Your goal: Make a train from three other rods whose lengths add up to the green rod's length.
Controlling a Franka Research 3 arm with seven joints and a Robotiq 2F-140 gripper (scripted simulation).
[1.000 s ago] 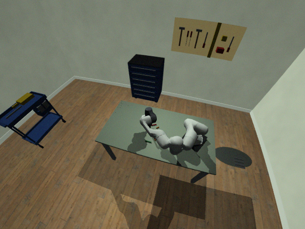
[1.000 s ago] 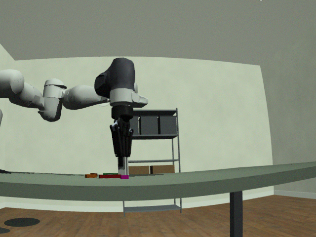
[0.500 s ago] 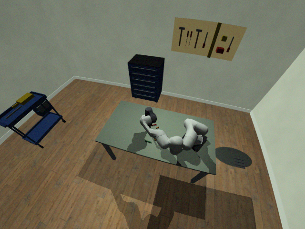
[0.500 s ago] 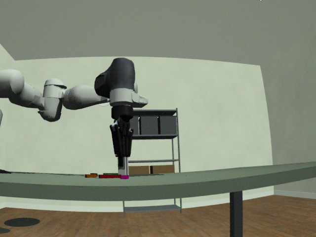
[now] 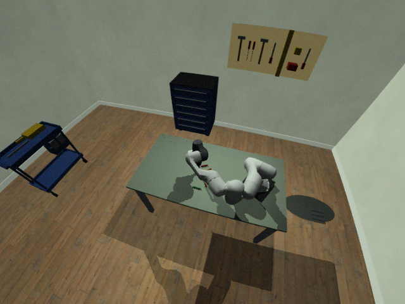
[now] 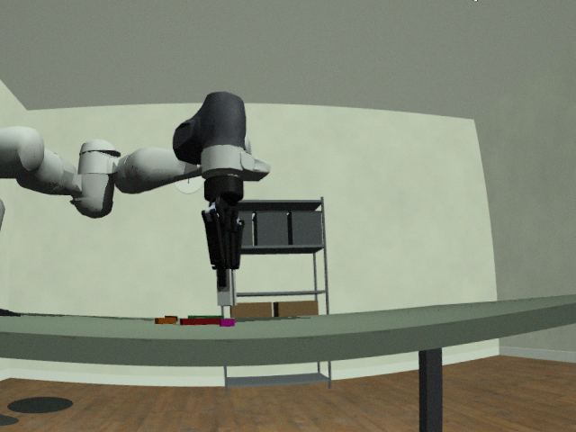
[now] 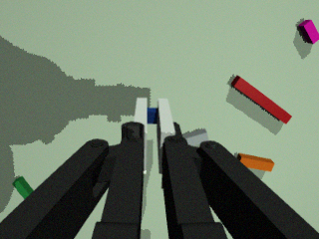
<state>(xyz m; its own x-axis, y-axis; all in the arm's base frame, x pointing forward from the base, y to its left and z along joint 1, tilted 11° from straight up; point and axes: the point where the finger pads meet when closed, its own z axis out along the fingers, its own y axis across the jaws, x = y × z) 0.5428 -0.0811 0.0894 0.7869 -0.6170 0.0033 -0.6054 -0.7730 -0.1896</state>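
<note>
The grey rod lies 50 mm behind my hand, 10 mm to the right of it and 60 mm below it. Round my hand: magenta rod (30 mm behind, 160 mm to the right, 60 mm below); then red rod (60 mm behind, 90 mm to the right, 60 mm below); then blue rod (30 mm below).
</note>
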